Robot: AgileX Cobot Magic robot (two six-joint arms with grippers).
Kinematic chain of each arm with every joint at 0, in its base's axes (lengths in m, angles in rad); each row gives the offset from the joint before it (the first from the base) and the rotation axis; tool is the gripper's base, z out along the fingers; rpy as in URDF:
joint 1: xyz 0 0 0.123 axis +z
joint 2: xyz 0 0 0 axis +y
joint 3: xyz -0.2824 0 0.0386 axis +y
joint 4: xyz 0.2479 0 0.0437 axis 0.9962 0 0.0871
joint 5: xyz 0 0 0 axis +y
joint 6: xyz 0.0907 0 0.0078 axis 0.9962 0 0.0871
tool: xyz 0 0 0 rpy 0 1.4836 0
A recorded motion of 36 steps. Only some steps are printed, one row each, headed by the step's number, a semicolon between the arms.
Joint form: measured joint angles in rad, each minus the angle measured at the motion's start. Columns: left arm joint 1, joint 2, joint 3, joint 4, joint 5, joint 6; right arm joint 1, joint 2, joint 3, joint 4, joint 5, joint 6.
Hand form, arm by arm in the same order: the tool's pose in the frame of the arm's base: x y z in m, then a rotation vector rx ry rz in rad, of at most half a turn. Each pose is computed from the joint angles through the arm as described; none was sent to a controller.
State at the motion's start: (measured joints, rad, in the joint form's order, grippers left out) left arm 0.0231 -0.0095 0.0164 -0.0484 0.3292 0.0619; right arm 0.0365 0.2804 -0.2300 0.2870 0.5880 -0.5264
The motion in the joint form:
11: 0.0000 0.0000 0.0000 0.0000 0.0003 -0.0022; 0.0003 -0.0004 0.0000 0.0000 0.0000 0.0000
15: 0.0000 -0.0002 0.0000 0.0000 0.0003 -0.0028; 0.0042 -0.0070 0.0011 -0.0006 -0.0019 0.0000
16: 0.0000 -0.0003 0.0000 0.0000 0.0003 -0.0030; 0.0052 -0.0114 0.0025 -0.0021 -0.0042 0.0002
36: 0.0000 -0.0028 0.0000 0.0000 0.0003 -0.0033; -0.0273 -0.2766 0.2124 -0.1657 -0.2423 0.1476
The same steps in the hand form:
11: 0.0536 -0.0002 0.1784 0.0027 1.8196 0.0119; 0.0659 0.0168 0.2237 -0.4293 2.0508 0.0155
15: 0.0536 -0.0002 0.1784 0.0022 1.8194 0.0115; 0.0652 0.0169 0.2239 -0.4324 2.0429 0.0157
16: 0.0536 -0.0002 0.1784 0.0020 1.8193 0.0114; 0.0649 0.0169 0.2239 -0.4329 2.0378 0.0135
36: 0.0535 -0.0002 0.1785 0.0017 1.8168 0.0112; 0.0533 0.0042 0.1878 -0.2766 1.7941 -0.1441

